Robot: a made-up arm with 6 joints. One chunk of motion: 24 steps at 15 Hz.
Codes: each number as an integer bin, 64 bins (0 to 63) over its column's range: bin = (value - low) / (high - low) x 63, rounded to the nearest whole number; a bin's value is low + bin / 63 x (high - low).
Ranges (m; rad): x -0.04..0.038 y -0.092..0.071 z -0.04..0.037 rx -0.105..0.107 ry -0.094..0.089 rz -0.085..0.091
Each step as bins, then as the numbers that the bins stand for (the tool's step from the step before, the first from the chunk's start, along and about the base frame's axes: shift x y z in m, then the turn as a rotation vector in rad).
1 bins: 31 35 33 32 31 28
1 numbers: -0.00162 -0.00144 0.00033 0.00268 -0.00395 -0.00678
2 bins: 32 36 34 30 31 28
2 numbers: -0.00038 0.00114 0.00156 -0.00405 -0.00395 -0.00678
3 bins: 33 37 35 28 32 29
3 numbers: 0.00086 0.00373 0.00278 -0.01078 -0.00105 -0.00398
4 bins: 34 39 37 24 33 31
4 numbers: 0.00210 0.00890 0.00522 -0.02424 0.00186 0.00160
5 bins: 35 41 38 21 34 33
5 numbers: 0.00333 0.01408 0.00644 -0.03433 0.00476 0.00719
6 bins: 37 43 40 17 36 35
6 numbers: 0.00581 0.01925 0.00889 -0.04779 0.01057 0.01278
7 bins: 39 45 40 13 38 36
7 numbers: 0.00829 0.02443 0.00889 -0.06125 0.01638 0.01557
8 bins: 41 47 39 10 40 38
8 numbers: 0.01076 0.02960 0.00767 -0.07135 0.02219 0.02116
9 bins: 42 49 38 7 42 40
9 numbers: 0.01200 0.03478 0.00644 -0.08144 0.02800 0.02675
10 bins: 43 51 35 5 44 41
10 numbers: 0.01324 0.03995 0.00278 -0.08817 0.03381 0.02954
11 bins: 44 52 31 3 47 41
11 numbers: 0.01448 0.04254 -0.00211 -0.09490 0.04252 0.02954
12 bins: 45 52 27 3 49 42
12 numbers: 0.01571 0.04254 -0.00700 -0.09490 0.04833 0.03233
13 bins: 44 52 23 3 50 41
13 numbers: 0.01448 0.04254 -0.01189 -0.09490 0.05124 0.02954
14 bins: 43 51 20 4 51 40
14 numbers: 0.01324 0.03995 -0.01556 -0.09154 0.05414 0.02675
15 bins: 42 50 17 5 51 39
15 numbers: 0.01200 0.03737 -0.01922 -0.08817 0.05414 0.02395
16 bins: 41 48 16 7 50 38
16 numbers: 0.01076 0.03219 -0.02044 -0.08144 0.05124 0.02116
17 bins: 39 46 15 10 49 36
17 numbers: 0.00829 0.02702 -0.02167 -0.07135 0.04833 0.01557
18 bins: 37 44 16 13 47 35
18 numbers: 0.00581 0.02184 -0.02044 -0.06125 0.04252 0.01278
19 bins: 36 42 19 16 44 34
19 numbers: 0.00457 0.01667 -0.01678 -0.05116 0.03381 0.00998
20 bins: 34 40 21 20 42 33
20 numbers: 0.00210 0.01149 -0.01433 -0.03770 0.02800 0.00719
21 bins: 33 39 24 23 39 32
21 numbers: 0.00086 0.00890 -0.01067 -0.02760 0.01929 0.00440
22 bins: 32 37 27 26 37 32
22 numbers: -0.00038 0.00373 -0.00700 -0.01751 0.01348 0.00440
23 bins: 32 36 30 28 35 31
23 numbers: -0.00038 0.00114 -0.00333 -0.01078 0.00767 0.00160
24 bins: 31 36 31 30 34 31
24 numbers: -0.00162 0.00114 -0.00211 -0.00405 0.00476 0.00160
